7 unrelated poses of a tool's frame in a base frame.
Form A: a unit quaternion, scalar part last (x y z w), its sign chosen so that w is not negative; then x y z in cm.
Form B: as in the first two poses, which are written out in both.
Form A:
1: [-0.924 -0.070 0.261 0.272 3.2 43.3 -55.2]
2: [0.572 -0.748 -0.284 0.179 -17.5 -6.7 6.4]
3: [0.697 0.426 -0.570 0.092 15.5 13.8 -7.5]
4: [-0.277 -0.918 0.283 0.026 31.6 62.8 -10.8]
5: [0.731 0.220 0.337 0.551 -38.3 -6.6 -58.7]
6: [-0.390 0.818 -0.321 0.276 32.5 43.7 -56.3]
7: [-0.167 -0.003 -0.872 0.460 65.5 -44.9 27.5]
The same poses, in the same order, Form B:
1: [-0.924 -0.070 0.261 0.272 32 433 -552]
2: [0.572 -0.748 -0.284 0.179 -175 -67 64]
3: [0.697 0.426 -0.570 0.092 155 138 -75]
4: [-0.277 -0.918 0.283 0.026 316 628 -108]
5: [0.731 0.220 0.337 0.551 -383 -66 -587]
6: [-0.390 0.818 -0.321 0.276 325 437 -563]
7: [-0.167 -0.003 -0.872 0.460 655 -449 275]
